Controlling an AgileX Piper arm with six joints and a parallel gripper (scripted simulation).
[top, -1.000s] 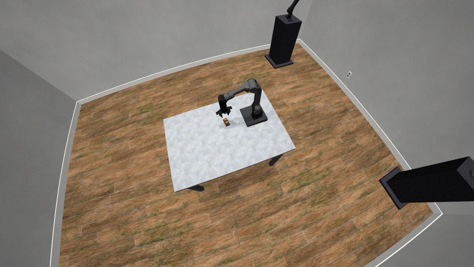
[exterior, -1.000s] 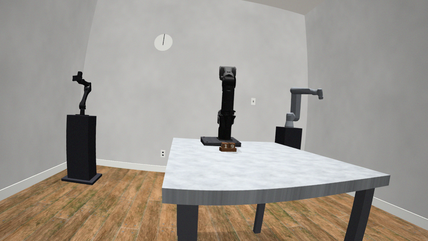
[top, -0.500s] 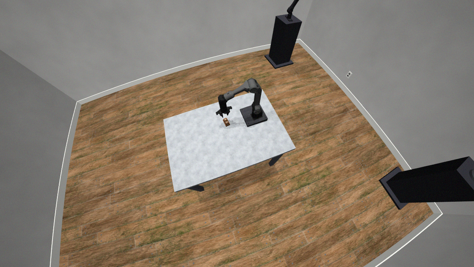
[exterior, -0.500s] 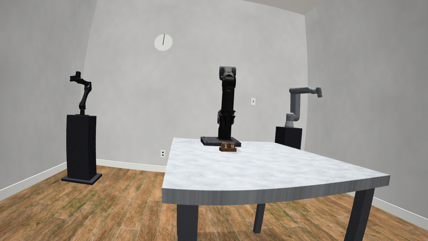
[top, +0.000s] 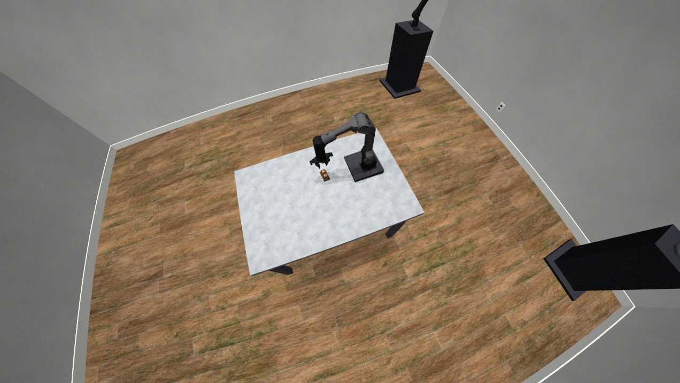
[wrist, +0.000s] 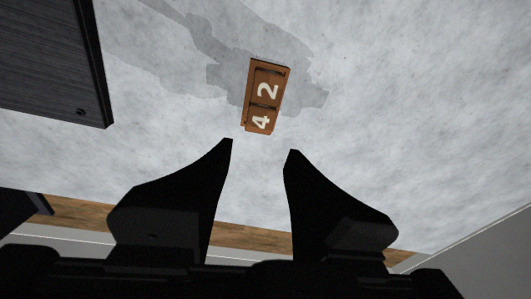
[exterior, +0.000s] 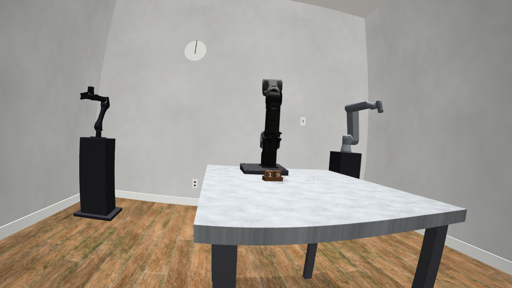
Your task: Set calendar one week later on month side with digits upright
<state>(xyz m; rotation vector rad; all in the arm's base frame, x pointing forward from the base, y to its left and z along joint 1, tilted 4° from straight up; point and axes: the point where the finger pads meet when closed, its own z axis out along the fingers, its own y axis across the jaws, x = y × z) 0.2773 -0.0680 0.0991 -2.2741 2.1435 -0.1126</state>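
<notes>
My gripper is now 8 cm above the brown cube. The rest, counted from my hand: tray (2 cm to the left, 10 cm below).
</notes>
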